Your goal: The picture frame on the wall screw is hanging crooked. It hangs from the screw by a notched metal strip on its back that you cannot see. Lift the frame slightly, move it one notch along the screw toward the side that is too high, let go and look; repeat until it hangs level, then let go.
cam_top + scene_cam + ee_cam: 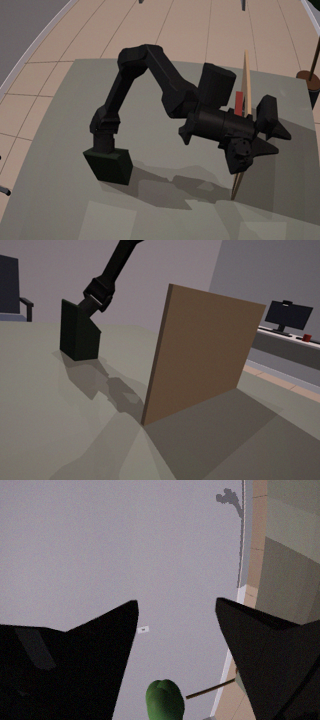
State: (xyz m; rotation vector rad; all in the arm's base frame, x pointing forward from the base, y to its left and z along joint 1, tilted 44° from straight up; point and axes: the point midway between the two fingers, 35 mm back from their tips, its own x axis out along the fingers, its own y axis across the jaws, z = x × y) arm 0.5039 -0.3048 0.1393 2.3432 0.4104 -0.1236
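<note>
The red picture frame is 9 cm behind my gripper tip, 31 cm to the left of it and 32 cm below it. Also, from my gripper tip: tan wall board (8 cm behind, 31 cm to the left, 32 cm below).
</note>
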